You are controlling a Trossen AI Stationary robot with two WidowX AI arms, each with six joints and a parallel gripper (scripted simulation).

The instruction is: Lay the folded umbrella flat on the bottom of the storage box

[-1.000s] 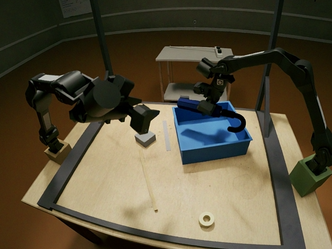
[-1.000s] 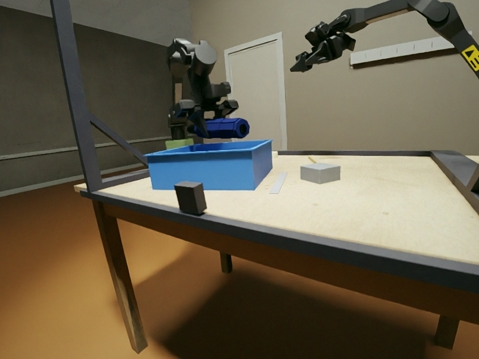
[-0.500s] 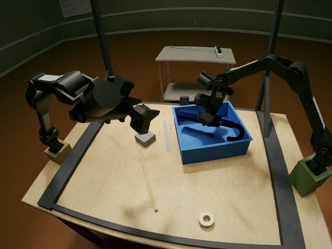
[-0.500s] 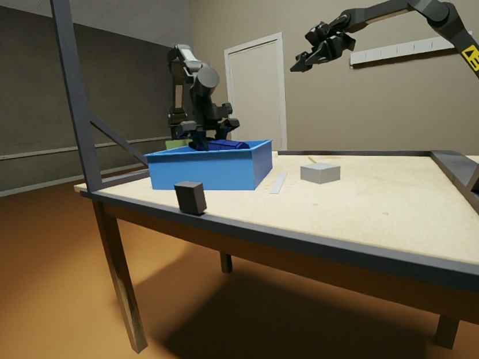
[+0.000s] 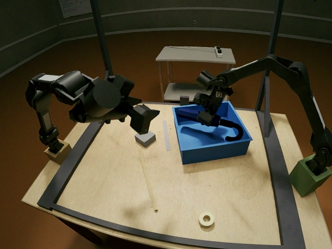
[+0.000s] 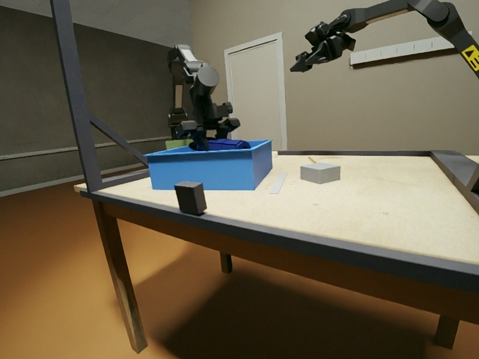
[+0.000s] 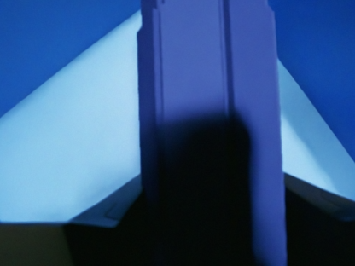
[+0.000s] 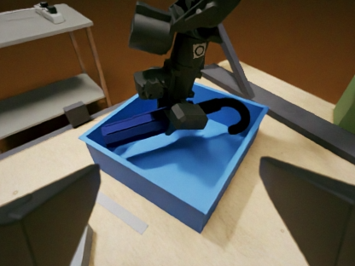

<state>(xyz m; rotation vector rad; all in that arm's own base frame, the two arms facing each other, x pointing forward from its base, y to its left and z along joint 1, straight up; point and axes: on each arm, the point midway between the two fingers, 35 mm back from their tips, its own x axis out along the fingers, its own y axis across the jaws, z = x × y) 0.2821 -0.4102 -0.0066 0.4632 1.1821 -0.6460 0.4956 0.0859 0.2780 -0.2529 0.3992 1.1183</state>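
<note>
Now: the blue storage box 20 mm ahead of my left hand, 10 mm to the left of it and 60 mm below it. Also, from my left hand: grey strip 30 mm ahead, 190 mm to the right, 100 mm below; grey block 80 mm ahead, 270 mm to the right, 90 mm below; umbrella 30 mm ahead, 10 mm to the left, 10 mm below.
</note>
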